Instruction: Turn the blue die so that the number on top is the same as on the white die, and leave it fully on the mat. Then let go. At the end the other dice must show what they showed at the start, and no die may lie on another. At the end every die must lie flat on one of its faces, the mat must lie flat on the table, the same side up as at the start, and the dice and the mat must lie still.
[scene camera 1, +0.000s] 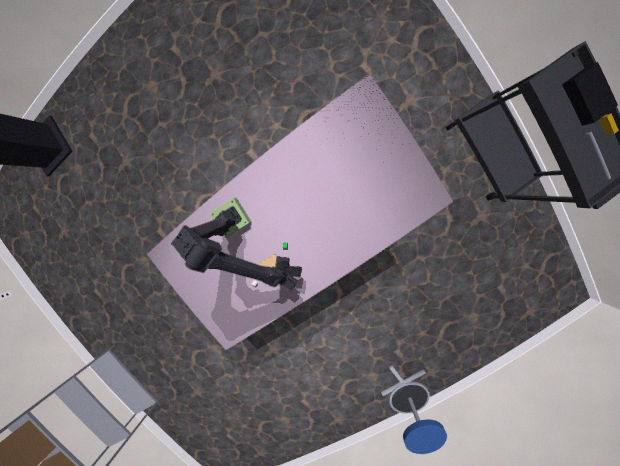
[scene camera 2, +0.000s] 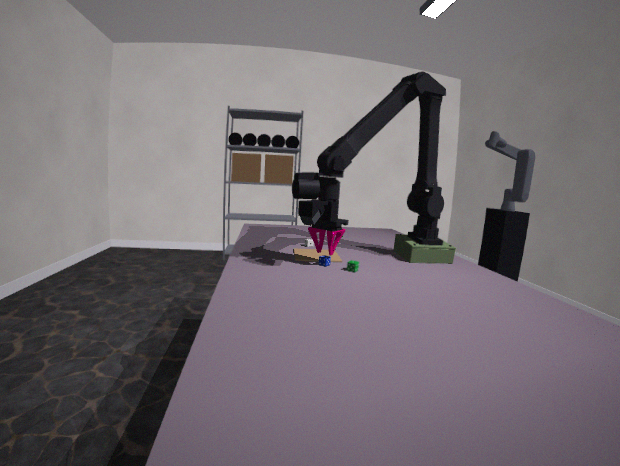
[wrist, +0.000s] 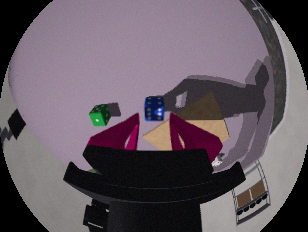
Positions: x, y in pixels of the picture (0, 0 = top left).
Labels:
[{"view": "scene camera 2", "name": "my gripper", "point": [325, 253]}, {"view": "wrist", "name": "my gripper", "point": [154, 117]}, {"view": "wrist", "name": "tan mat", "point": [204, 113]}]

